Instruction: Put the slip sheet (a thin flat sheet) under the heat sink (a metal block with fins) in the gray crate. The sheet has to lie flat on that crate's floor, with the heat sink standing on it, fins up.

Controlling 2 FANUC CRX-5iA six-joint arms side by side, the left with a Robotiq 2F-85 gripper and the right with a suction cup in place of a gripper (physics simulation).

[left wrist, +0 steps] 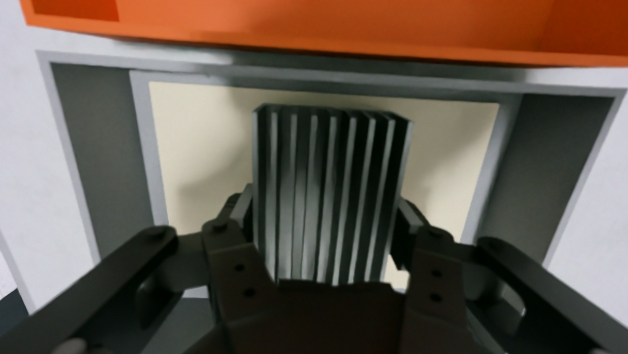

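Note:
The gray crate (97, 150) spans the middle of the left wrist view. The cream slip sheet (200, 135) lies flat on its floor, with gray floor showing along its edges. The dark heat sink (327, 165) is over the middle of the sheet, fins up, its fins running away from the gripper. My left gripper (325, 215) is shut on the heat sink, one finger against each side. Whether the heat sink's base touches the sheet is hidden. The sheet's near part is partly hidden by the heat sink and the gripper. My right suction cup does not show.
An orange crate (325, 41) stands right beyond the gray crate's far wall, along the top of the view. The light table top (30, 125) shows to the left and right of the gray crate. A dark area shows at the bottom left corner.

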